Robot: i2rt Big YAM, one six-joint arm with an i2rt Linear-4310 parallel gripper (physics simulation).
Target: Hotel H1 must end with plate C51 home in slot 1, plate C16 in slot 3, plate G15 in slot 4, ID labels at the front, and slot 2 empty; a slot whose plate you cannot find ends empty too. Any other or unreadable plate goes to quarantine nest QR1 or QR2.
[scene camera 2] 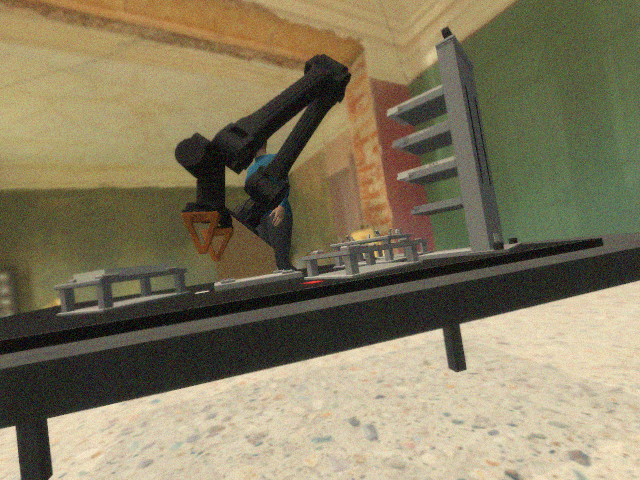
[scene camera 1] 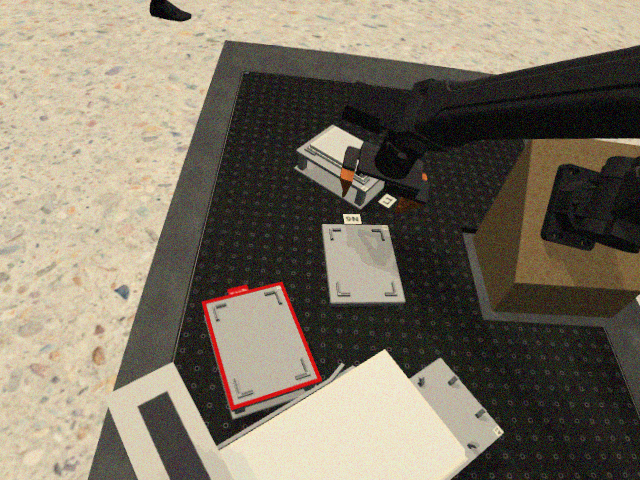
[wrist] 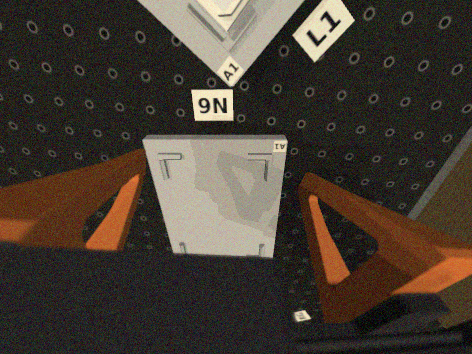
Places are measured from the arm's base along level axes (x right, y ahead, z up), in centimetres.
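Where they show: gripper, fingertip midpoint: (scene camera 2: 209,257) (scene camera 1: 370,203) (wrist: 230,170); arm's base, origin of the base link: (scene camera 2: 239,225) (scene camera 1: 573,207).
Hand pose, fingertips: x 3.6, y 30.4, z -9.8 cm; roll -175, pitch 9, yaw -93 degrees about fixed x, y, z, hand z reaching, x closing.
Each offset is from my fingertips to the top centre of the thing. "*": to the spot under its first point.
The hotel (scene camera 2: 467,149) is a tall grey post with several shelves; whether they bear plates is unclear. In scene camera 1 a large cream surface {* dx -46.2, dy +5.1, dz +26.5 cm} (scene camera 1: 351,423) covers its shelf area. A pale plate {dx +13.7, dy +4.5, dz -0.1 cm} (scene camera 1: 336,140) (wrist: 225,10) lies on the raised nest labelled L1 {* dx +11.1, dy +7.8, dz -6.0 cm} (scene camera 1: 326,178) (scene camera 2: 124,301) (wrist: 185,45); no plate ID is readable. Nest N6 {dx -8.6, dy +0.1, dz -4.7 cm} (scene camera 1: 361,263) (scene camera 2: 258,280) (wrist: 220,200) is bare. Red-bordered nest QR1 {dx -27.1, dy +13.9, dz -1.9 cm} (scene camera 1: 258,346) is bare. My gripper (scene camera 1: 376,200) (scene camera 2: 209,255) (wrist: 230,170) is open and empty, above the table near L1 and N6. QR2 is not identifiable.
A brown block (scene camera 1: 563,217) bears the arm base, right of N6 in scene camera 1. A grey board with pegs {dx -36.6, dy -8.3, dz +1.1 cm} (scene camera 1: 444,387) sticks out beside the cream surface. Several raised nests {* dx -23.8, dy +21.9, dz -4.1 cm} (scene camera 2: 356,260) stand close together before the hotel. A person (scene camera 2: 281,232) stands behind the arm.
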